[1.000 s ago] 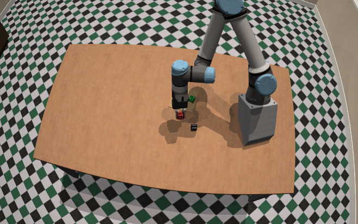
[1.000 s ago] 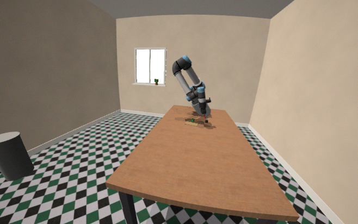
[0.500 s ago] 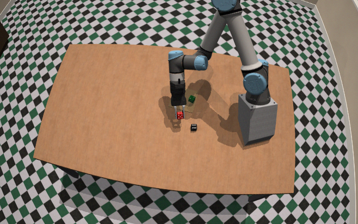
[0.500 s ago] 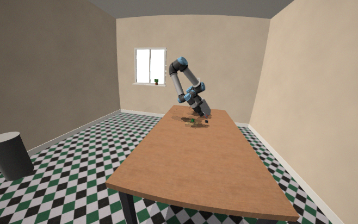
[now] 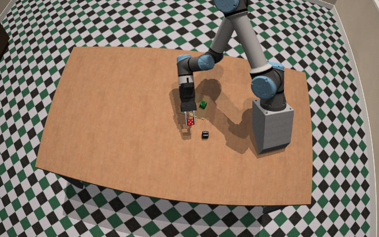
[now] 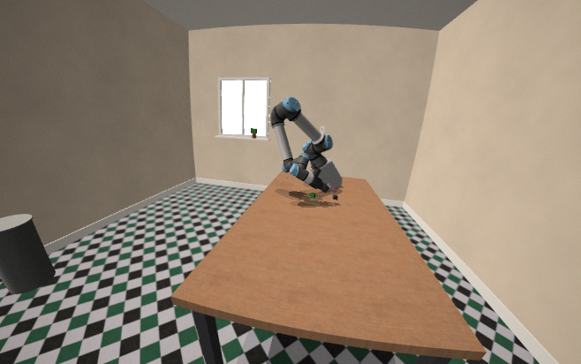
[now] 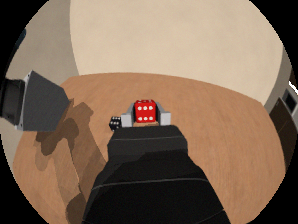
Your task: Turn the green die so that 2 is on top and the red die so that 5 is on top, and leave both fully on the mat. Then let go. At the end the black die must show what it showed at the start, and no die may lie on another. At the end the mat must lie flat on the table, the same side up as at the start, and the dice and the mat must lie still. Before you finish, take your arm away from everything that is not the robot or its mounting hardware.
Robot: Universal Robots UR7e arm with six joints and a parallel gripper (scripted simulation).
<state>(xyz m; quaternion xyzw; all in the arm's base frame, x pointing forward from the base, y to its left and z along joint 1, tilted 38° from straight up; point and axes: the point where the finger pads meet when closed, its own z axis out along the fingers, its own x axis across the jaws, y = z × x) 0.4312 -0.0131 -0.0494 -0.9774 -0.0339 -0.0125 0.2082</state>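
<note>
My gripper is now 90 mm above the black die, 80 mm past it and 40 mm to the right of it. From my hand the other things lie so: green die 120 mm to the right, 80 mm below, 80 mm behind; tan mat 140 mm to the right, 100 mm below, 40 mm behind; red die right at my hand.
</note>
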